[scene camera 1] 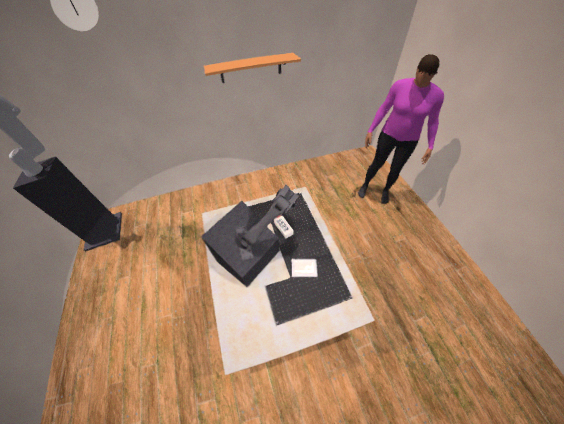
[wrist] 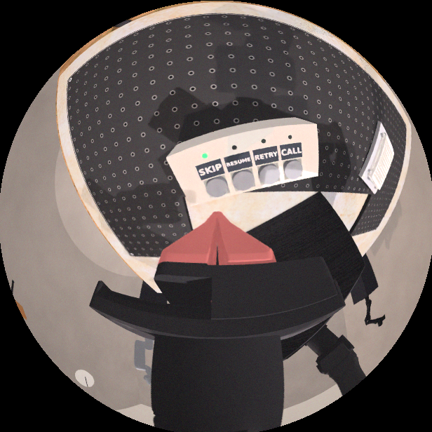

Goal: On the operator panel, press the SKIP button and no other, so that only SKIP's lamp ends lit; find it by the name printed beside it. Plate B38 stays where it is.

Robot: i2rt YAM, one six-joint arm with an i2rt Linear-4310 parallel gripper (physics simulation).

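Places are measured from the arm's base along level axes (x back, y up, z left), in metres.
Pixels of known places: gripper, fingertip midpoint: (scene camera 1: pixel 277 217); arm's base, link origin: (scene camera 1: pixel 244 242).
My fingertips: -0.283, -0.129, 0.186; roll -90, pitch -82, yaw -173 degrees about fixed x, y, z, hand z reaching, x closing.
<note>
Ahead of a thing's pixels: the offset from my fingertips to its top centre, as dx, dy, dz. Level surfaces: height alone.
The cream operator panel {-0.027, -0.046, -0.042} (scene camera 1: pixel 283 227) (wrist: pixel 182 172) has four round grey buttons in a row, named SKIP, RESUME, RETRY and CALL. The SKIP button (wrist: pixel 217 187) is at the left end in the wrist view, and its lamp (wrist: pixel 205 156) glows green. The RESUME lamp (wrist: pixel 234 147), RETRY lamp (wrist: pixel 263 141) and CALL lamp (wrist: pixel 290 137) are dark. My gripper (wrist: pixel 216 217) is shut and empty; its red fingertips are apart from the SKIP button, below it in the wrist view. A white plate {-0.035, -0.075, -0.389} (scene camera 1: pixel 304 268) (wrist: pixel 371 172) lies away from the panel; its print is not readable.
The panel and plate are on a black perforated mat {dy -0.101} (scene camera 1: pixel 310 295) (wrist: pixel 150 50) on a pale table top {dy -0.114} (scene camera 1: pixel 250 345). The dark block (scene camera 1: pixel 235 245) under my arm stands beside the panel. A person (scene camera 1: pixel 407 117) stands beyond the table, and another arm (scene camera 1: pixel 22 132) stands on a black pedestal (scene camera 1: pixel 65 200).
</note>
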